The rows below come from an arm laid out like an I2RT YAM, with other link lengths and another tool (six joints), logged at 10 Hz.
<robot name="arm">
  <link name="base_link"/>
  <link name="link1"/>
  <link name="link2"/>
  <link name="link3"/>
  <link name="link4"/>
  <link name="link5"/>
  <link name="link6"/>
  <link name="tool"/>
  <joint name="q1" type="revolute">
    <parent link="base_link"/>
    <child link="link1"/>
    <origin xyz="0 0 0.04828" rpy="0 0 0"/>
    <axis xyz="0 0 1"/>
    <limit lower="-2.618" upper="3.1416"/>
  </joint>
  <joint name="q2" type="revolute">
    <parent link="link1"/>
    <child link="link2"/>
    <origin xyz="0.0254 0.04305 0.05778" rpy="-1.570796 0 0"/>
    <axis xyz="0 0 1"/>
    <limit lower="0" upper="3.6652"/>
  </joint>
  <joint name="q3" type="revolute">
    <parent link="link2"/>
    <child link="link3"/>
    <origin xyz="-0.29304 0 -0.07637" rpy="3.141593 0 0"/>
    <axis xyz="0 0 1"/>
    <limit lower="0" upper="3.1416"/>
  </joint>
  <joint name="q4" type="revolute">
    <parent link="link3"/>
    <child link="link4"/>
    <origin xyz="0.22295 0.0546 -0.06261" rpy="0 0 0"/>
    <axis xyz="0 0 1"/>
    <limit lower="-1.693" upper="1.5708"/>
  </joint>
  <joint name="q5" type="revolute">
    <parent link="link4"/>
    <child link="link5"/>
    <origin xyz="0.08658 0.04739 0.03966" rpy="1.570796 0 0"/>
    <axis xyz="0 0 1"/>
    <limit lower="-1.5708" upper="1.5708"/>
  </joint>
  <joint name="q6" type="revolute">
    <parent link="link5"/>
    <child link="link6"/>
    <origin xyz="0.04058 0 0.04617" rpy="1.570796 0 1.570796"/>
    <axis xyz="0 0 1"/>
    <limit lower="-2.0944" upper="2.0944"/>
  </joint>
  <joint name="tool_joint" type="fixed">
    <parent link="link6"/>
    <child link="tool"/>
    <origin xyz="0.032 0.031 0.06" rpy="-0.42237 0 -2.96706"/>
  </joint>
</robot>
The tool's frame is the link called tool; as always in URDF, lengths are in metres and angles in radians.
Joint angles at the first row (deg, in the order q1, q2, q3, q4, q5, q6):
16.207 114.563 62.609 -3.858 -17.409 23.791
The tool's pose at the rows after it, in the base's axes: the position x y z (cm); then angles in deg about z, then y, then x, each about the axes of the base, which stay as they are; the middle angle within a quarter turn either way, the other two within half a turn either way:
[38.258 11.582 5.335 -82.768 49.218 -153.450]
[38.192 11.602 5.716 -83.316 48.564 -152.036]
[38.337 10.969 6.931 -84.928 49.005 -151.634]
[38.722 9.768 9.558 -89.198 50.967 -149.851]
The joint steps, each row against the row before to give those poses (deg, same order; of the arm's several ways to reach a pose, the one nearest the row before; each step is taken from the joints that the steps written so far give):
-0.132 -0.022 0.022 -0.066 -0.940 -0.022
-0.283 -0.438 0.437 -1.050 -1.398 -0.153
-0.743 -1.616 1.139 -2.754 0.021 -1.901
-1.399 -3.433 1.964 -4.086 0.197 -3.803

